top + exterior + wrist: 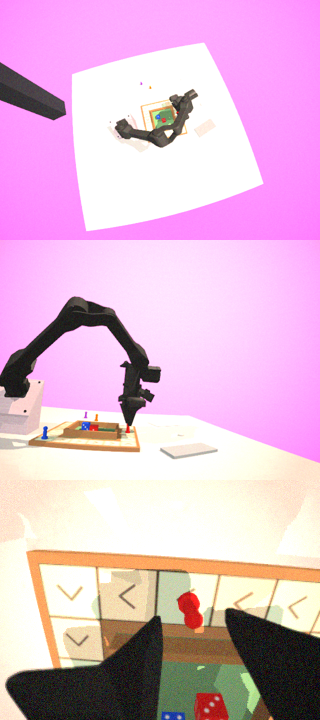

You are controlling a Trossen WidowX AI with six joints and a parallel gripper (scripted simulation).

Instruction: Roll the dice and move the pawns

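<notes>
My gripper tip is now 1 cm above the red pawn. Also, from my gripper tip: blue pawn (25 cm behind, 10 cm to the right, 1 cm below); flat grey slab (14 cm ahead, 18 cm to the right, 4 cm below); green floor (11 cm behind, 3 cm below).
</notes>
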